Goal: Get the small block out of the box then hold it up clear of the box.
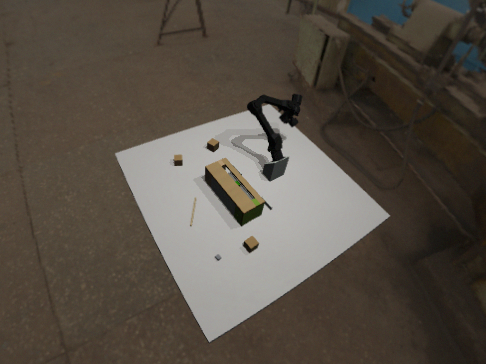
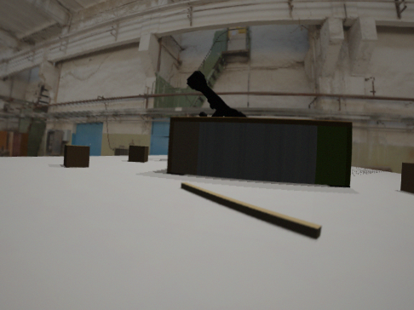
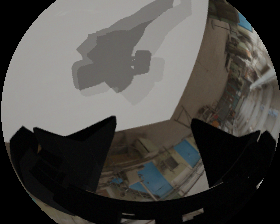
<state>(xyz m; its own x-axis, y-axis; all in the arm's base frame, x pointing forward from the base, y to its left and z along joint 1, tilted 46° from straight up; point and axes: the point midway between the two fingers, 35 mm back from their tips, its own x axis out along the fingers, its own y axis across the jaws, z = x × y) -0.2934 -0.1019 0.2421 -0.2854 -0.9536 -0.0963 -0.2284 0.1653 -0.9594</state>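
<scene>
Now: the box 62 cm ahead of my gripper tip, 25 cm to the left of it and 10 cm below it. From my gripper tip the other things lie so: tiny grey piece 96 cm ahead, 50 cm to the left, 15 cm below; then green block 63 cm ahead, 24 cm to the left, 7 cm below.
</scene>
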